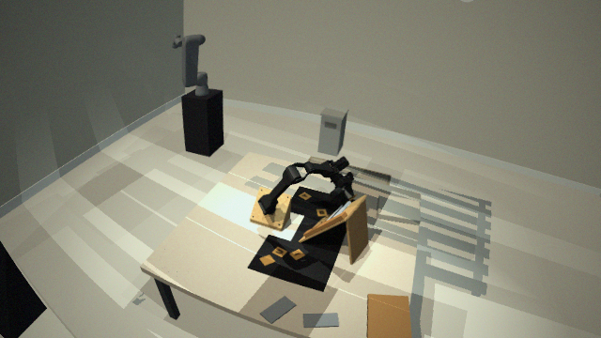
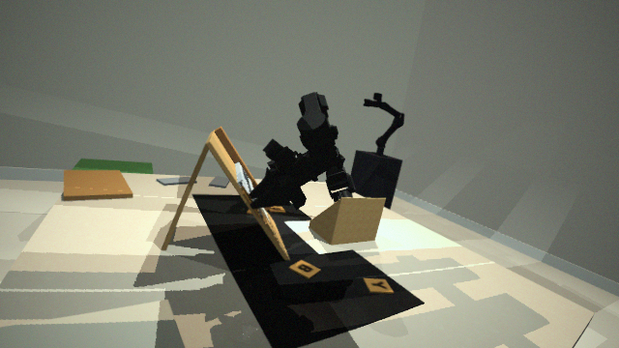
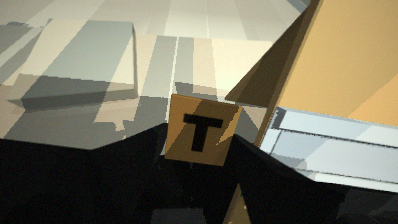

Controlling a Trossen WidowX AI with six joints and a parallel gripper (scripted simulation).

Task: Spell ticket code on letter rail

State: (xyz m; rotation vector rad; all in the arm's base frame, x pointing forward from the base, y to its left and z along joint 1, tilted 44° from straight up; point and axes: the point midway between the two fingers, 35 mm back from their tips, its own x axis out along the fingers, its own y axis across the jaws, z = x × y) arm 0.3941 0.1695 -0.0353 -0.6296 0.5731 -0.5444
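Now: the white ticket 12 cm behind my gripper tip, 18 cm to the right of it and 9 cm below it. The rest, counted from my gripper tip: letter tile marked t: right at my gripper tip; black mat: 21 cm behind, 14 cm to the right, 17 cm below; pale grey box: 30 cm ahead, 21 cm to the left, 15 cm below.
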